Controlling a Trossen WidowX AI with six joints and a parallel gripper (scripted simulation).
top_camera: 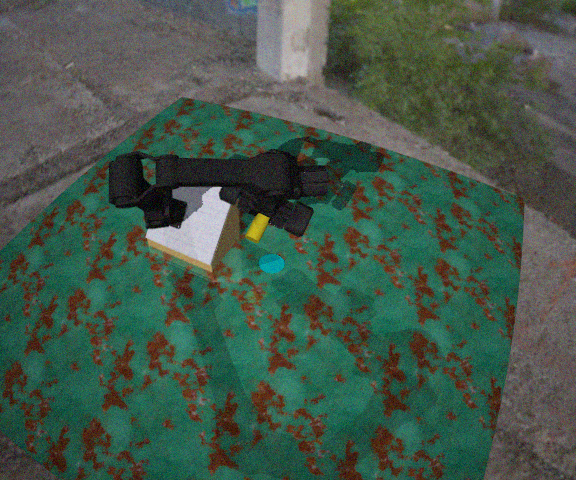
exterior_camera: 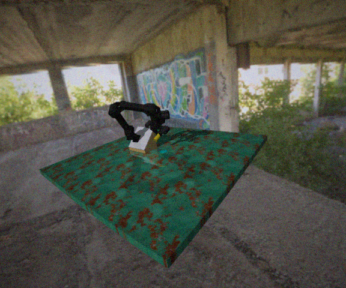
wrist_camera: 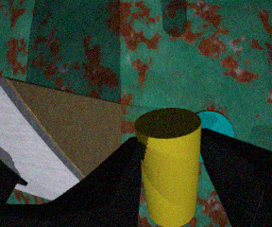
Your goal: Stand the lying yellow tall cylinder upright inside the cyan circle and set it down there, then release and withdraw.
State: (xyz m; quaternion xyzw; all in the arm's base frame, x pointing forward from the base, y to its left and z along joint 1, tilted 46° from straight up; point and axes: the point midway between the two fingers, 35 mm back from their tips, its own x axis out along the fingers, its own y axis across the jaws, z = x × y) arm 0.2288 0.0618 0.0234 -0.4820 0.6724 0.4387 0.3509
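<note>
Right now the cyan circle is 3 cm ahead of my gripper tip, 1 cm to the right of it and 12 cm below it. The rest, counted from my gripper tip: yellow tall cylinder: 2 cm to the right, 1 cm below.
</note>
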